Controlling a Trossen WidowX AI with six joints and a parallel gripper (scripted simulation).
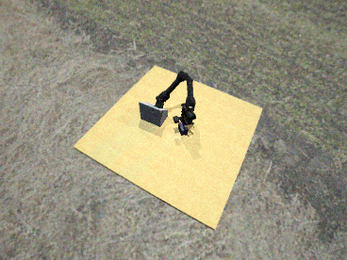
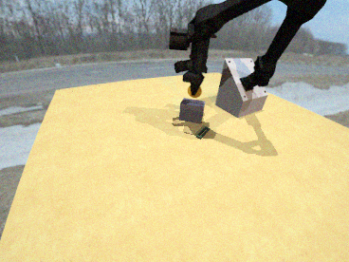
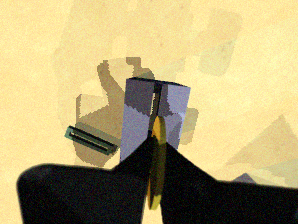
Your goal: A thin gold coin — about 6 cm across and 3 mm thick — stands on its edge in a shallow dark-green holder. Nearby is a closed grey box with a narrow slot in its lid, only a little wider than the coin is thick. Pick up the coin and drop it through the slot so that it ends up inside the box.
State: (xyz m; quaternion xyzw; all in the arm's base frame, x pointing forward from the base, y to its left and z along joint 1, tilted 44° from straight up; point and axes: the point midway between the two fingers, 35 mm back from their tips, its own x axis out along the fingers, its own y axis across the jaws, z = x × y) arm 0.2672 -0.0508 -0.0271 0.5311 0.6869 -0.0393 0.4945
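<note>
The gold coin is 2 cm above my gripper tip.
</note>
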